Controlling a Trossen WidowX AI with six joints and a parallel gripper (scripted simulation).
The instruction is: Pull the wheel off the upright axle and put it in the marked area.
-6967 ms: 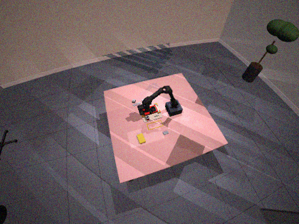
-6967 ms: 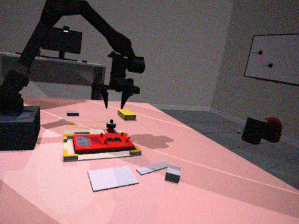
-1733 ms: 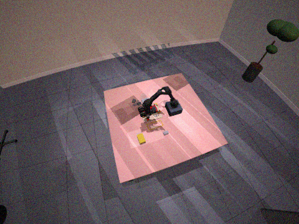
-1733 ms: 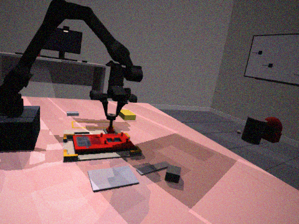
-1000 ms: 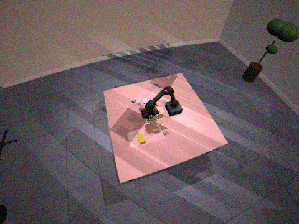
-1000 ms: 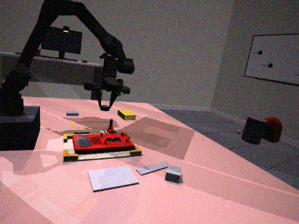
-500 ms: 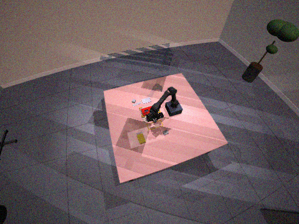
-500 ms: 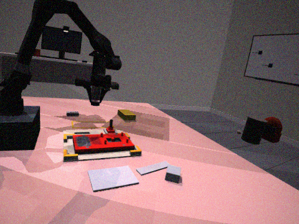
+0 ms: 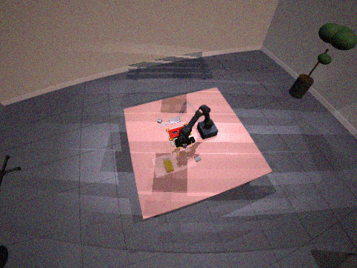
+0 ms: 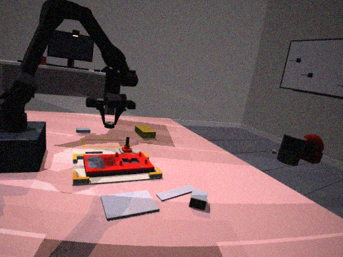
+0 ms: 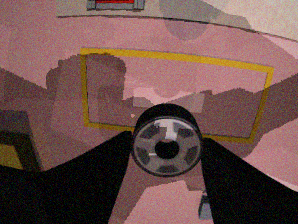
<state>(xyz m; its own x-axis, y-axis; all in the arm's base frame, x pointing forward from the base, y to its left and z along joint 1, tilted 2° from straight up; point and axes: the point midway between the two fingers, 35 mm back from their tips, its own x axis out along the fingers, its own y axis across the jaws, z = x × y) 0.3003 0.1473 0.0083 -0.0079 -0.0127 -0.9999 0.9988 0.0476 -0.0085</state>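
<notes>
Right now the black wheel is right at my gripper tip. The rest, counted from my gripper tip: yellow block 20 cm ahead, 13 cm to the left, 6 cm below; grey block 17 cm ahead, 43 cm to the right, 6 cm below; pale sheet 40 cm to the right, 8 cm below.
</notes>
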